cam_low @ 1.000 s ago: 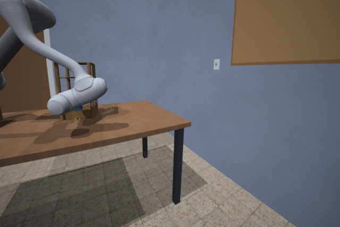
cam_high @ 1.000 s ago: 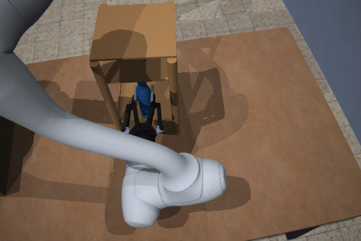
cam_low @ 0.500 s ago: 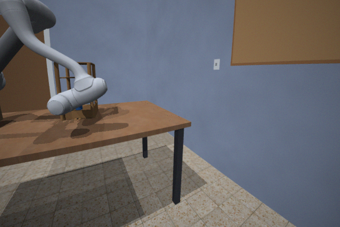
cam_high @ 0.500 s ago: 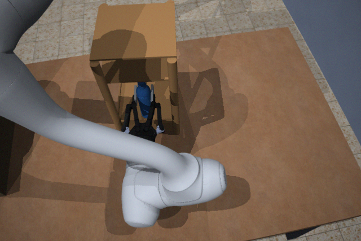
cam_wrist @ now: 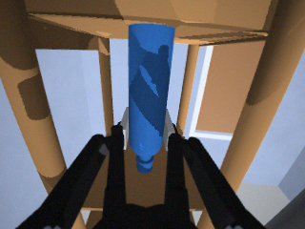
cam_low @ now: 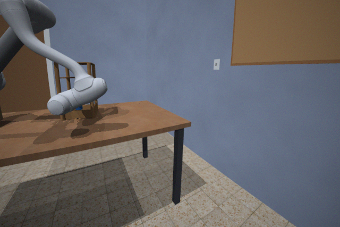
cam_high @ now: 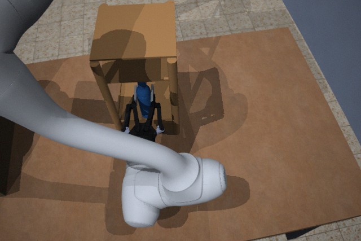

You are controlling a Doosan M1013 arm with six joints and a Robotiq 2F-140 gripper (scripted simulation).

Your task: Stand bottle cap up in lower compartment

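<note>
My gripper is now 10 mm below the blue bottle. From my hand the other things lie so: wooden shelving unit: 60 mm to the left, 30 mm above.
</note>
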